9 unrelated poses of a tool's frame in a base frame.
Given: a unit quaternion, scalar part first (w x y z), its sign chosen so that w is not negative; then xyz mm.
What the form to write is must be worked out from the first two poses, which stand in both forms.
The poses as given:
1: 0.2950, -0.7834, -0.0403, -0.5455, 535, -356, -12
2: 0.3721, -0.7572, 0.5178, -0.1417, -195, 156, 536
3: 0.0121, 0.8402, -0.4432, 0.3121, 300, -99, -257
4: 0.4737, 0.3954, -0.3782, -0.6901, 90, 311, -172
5: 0.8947, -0.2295, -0.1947, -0.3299, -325, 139, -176
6: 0.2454, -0.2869, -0.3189, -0.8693, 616, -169, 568
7: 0.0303, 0.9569, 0.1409, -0.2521, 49, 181, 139
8: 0.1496, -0.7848, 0.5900, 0.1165, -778, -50, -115
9: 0.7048, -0.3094, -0.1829, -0.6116, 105, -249, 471
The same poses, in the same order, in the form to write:
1: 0.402, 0.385, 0.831, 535; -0.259, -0.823, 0.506, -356; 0.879, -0.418, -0.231, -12; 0, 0, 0, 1
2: 0.424, -0.679, 0.600, -195; -0.890, -0.187, 0.417, 156; -0.171, -0.710, -0.683, 536; 0, 0, 0, 1
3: 0.412, -0.752, 0.514, 300; -0.737, -0.607, -0.297, -99; 0.535, -0.256, -0.805, -257; 0, 0, 0, 1
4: -0.239, 0.355, -0.904, 90; -0.953, -0.265, 0.147, 311; -0.187, 0.897, 0.401, -172; 0, 0, 0, 1
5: 0.706, 0.680, -0.197, -325; -0.501, 0.677, 0.539, 139; 0.500, -0.282, 0.819, -176; 0, 0, 0, 1
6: -0.715, 0.610, 0.342, 616; -0.244, -0.676, 0.695, -169; 0.655, 0.414, 0.632, 568; 0, 0, 0, 1
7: 0.833, 0.285, -0.474, 49; 0.254, -0.958, -0.129, 181; -0.491, -0.013, -0.871, 139; 0, 0, 0, 1
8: 0.277, -0.961, -0.006, -778; -0.891, -0.259, 0.372, -50; -0.359, -0.097, -0.928, -115; 0, 0, 0, 1
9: 0.185, 0.975, 0.121, 105; -0.749, 0.060, 0.660, -249; 0.636, -0.212, 0.742, 471; 0, 0, 0, 1
